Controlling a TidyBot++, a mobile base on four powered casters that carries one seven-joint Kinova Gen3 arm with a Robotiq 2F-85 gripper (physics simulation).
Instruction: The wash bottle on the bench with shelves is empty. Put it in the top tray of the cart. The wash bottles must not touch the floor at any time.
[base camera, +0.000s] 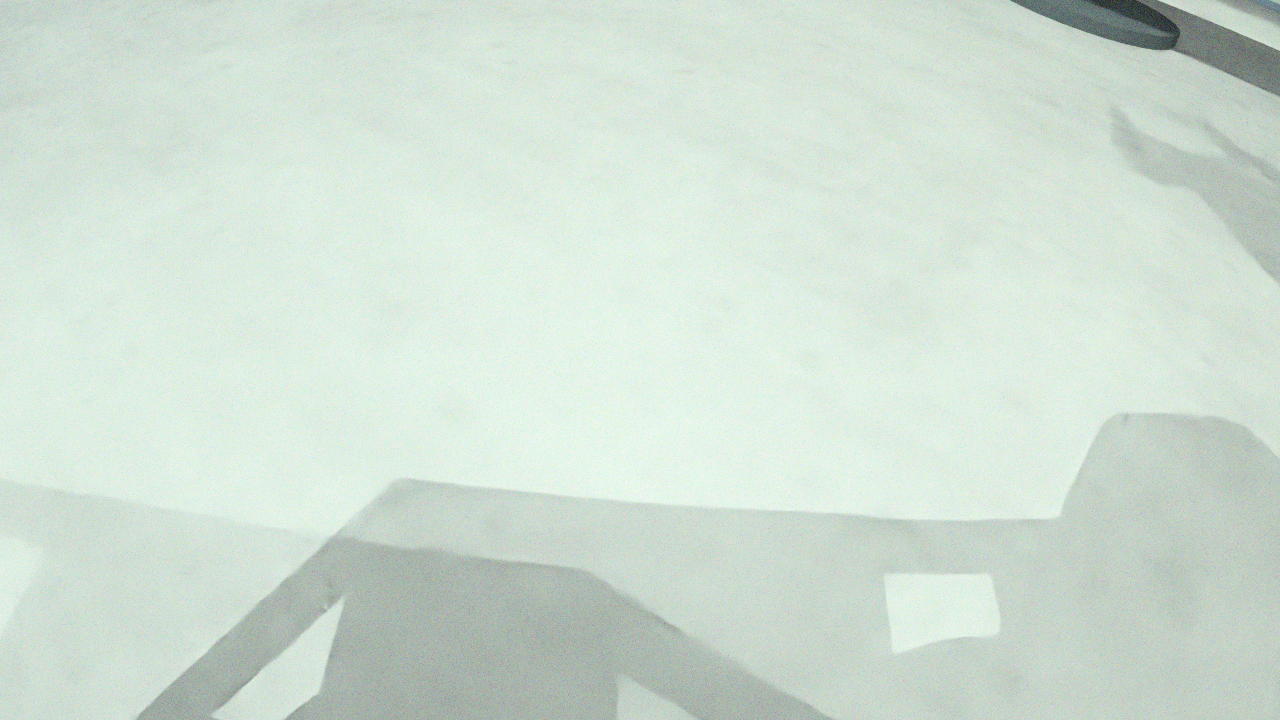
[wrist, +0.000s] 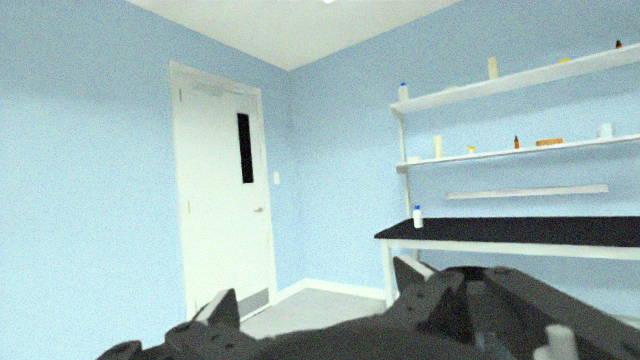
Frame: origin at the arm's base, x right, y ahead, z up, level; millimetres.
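Seen in the pictures: gripper, fingertip midpoint: (wrist: 317, 289).
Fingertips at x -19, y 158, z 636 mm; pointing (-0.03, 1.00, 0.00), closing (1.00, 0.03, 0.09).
A point is followed by its place in that frame.
A white bottle with a blue cap (wrist: 418, 218) {y 1890, x 677, z 427 mm} stands upright on the black top of the bench with shelves (wrist: 500, 231), near its left end, in the right half of the wrist view. My gripper (wrist: 317, 289) {y 158, x -19, z 636 mm} is open, with its two fingertips wide apart at the bottom of the wrist view and no object between them. The bottle is well beyond the gripper, across the room. The cart does not show in either view.
Two white shelves (wrist: 520, 79) (wrist: 540, 149) above the bench hold bottles and small containers. A white door (wrist: 215, 200) {y 2333, x -804, z 658 mm} is at the left. In the base camera view, a dark rounded object (base camera: 1109, 22) is at the top right; shadows lie on the pale floor (base camera: 537, 313) {y 511, x -66, z -396 mm}.
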